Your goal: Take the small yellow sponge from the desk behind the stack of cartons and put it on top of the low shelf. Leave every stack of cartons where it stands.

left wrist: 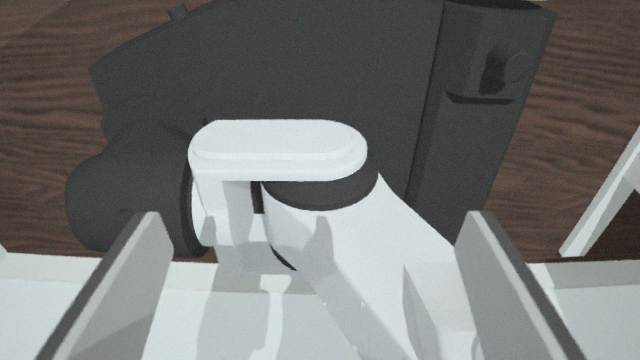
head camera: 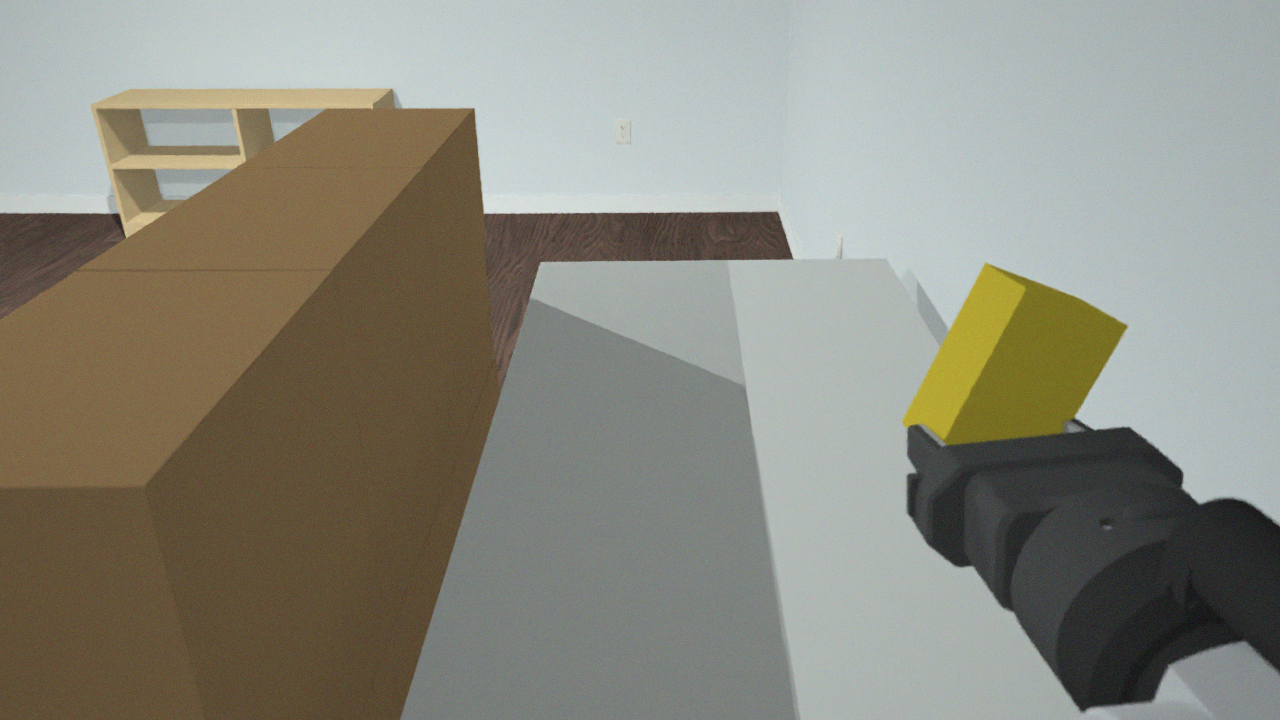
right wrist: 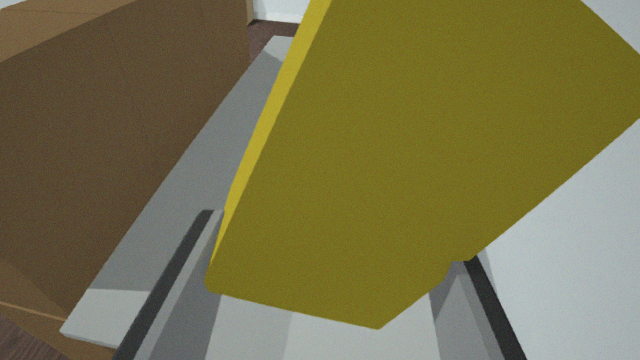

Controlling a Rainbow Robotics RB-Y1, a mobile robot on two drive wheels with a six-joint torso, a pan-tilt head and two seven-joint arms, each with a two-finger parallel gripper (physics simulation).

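Places are measured from the robot's base along level axes (x ahead, y left, z up), in centimetres.
Pixels of known places: left gripper, fingertip midpoint: (left wrist: pixel 312 231); right gripper, fingertip midpoint: (head camera: pixel 984 432) (right wrist: pixel 327 233).
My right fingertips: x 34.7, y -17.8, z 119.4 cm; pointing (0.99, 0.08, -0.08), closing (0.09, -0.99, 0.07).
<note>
Behind a point stands the place of what it marks.
The small yellow sponge (head camera: pixel 1029 358) {x 33.0, y -18.8, z 124.7 cm} (right wrist: pixel 400 150) {x 33.0, y -19.0, z 124.5 cm} is tilted, in the fingers of my right gripper (head camera: pixel 998 433) {x 34.7, y -17.8, z 119.4 cm} (right wrist: pixel 327 233) {x 34.7, y -17.8, z 119.4 cm}, which is shut on it. It is held up above the right side of the desk (head camera: pixel 626 492) {x 100.9, y 4.9, z 72.0 cm} (right wrist: pixel 200 175) {x 83.6, y 18.0, z 72.0 cm}, near the wall. The stack of cartons (head camera: pixel 268 214) (right wrist: pixel 75 125) stands along the left of the desk. The low shelf (head camera: pixel 250 96) {x 443.6, y 184.8, z 61.0 cm} is a light wooden unit against the far wall at the upper left; the cartons hide its lower right part. My left gripper (left wrist: pixel 312 231) {x -23.1, y 22.0, z 53.4 cm} is open and empty, pointing toward the robot's own body.
Dark wood floor (head camera: pixel 626 234) {x 427.3, y 15.4, z 0.0 cm} shows between the desk and the far wall. The side wall (head camera: pixel 1074 134) {x 120.3, y -55.1, z 115.6 cm} runs along the desk's right. A wall outlet (head camera: pixel 622 131) {x 461.9, y 17.4, z 40.0 cm} is on the far wall. A white bar (left wrist: pixel 597 210) slants at the left wrist view's right edge.
</note>
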